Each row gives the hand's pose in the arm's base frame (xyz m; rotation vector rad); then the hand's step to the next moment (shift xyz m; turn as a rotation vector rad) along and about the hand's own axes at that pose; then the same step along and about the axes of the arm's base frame.
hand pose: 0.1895 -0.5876 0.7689 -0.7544 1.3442 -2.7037
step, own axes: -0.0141 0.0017 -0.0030 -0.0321 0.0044 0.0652
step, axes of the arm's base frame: 0.0108 0.0045 -0.0086 0.0558 -0.0437 0.0168
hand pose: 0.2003 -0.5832 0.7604 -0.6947 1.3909 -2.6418
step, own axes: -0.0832 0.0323 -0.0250 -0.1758 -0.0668 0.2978
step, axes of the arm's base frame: 0.0593 0.0227 -0.0675 0.2930 -0.1406 0.1356
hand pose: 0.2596 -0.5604 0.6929 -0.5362 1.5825 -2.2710
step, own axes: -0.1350 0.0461 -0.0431 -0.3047 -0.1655 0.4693
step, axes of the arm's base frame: 0.1002 0.0825 -0.0733 0.4832 -0.1887 0.2671
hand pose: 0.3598 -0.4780 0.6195 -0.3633 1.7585 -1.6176
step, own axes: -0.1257 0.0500 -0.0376 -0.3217 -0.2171 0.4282
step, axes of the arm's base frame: 0.0770 0.1169 -0.0103 0.4552 -0.1562 0.3200
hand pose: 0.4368 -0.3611 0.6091 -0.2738 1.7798 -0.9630
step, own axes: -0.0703 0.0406 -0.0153 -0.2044 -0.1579 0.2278
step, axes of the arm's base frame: 0.0270 0.0752 0.0210 0.2458 -0.0910 0.2234
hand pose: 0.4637 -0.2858 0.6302 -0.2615 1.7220 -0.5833
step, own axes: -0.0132 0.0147 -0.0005 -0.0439 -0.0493 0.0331
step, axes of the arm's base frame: 0.0047 0.0188 0.0037 0.0355 -0.0288 0.0580
